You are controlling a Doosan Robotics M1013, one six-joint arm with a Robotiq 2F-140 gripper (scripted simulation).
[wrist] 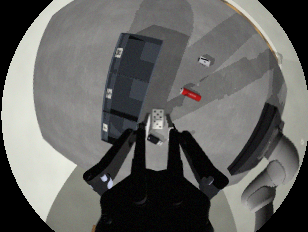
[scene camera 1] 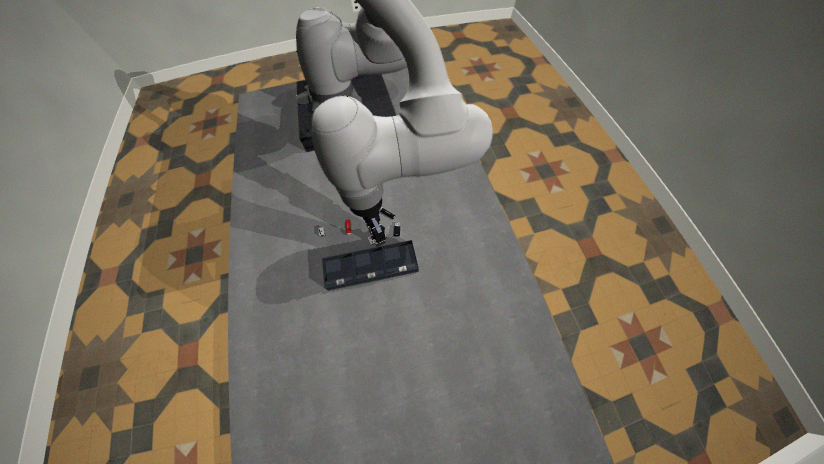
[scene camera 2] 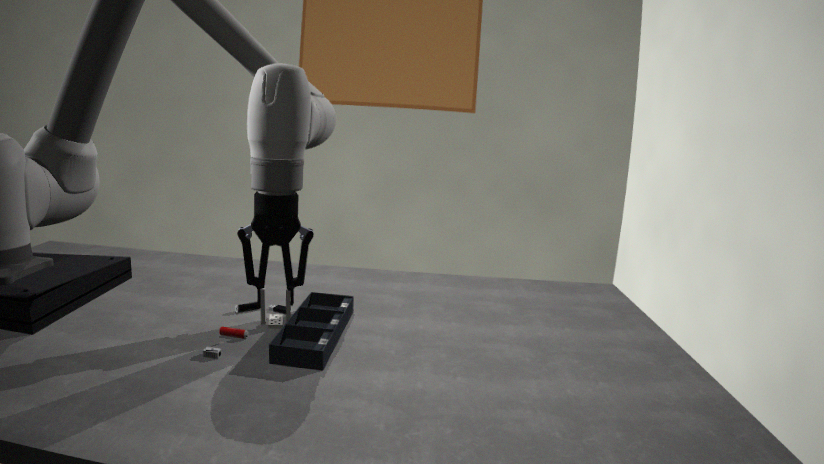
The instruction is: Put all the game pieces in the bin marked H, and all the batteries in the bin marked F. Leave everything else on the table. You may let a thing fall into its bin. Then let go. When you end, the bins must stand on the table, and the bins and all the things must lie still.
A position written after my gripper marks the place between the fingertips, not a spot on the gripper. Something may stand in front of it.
In view: my gripper (scene camera 2: 276, 321) and a black three-compartment bin (scene camera 2: 308, 324).
The black three-compartment bin is seen too in the wrist view (wrist: 138, 60) and in scene camera 1 (scene camera 1: 399, 258). My gripper shows as well in the wrist view (wrist: 157, 118).
